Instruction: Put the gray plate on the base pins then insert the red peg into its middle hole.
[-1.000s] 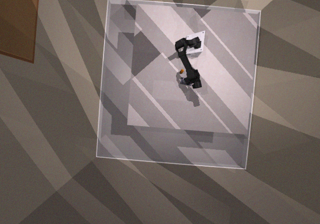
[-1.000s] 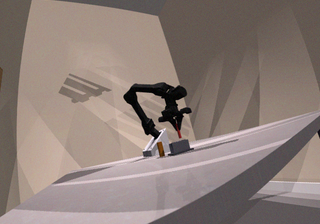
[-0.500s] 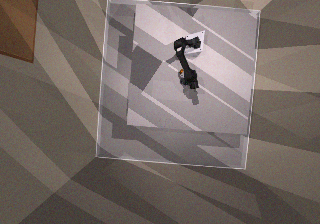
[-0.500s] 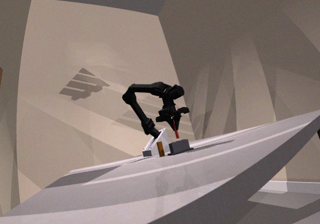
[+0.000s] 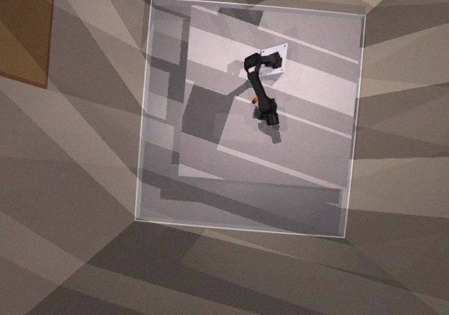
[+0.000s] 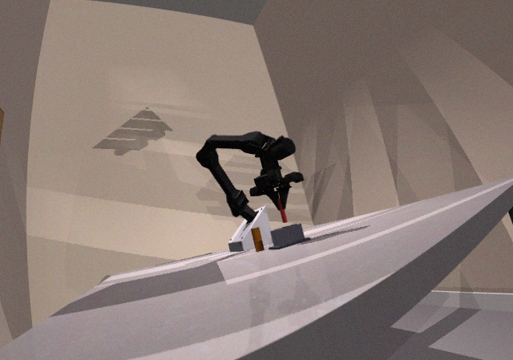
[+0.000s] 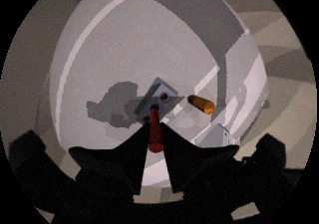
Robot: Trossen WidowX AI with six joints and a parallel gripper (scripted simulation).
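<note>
The gray plate is 70 mm below my gripper tip. The rest, counted from my gripper tip: base: 110 mm below; then orange cylinder: 90 mm behind, 80 mm below, 70 mm to the right; then red peg: right at my gripper tip.
</note>
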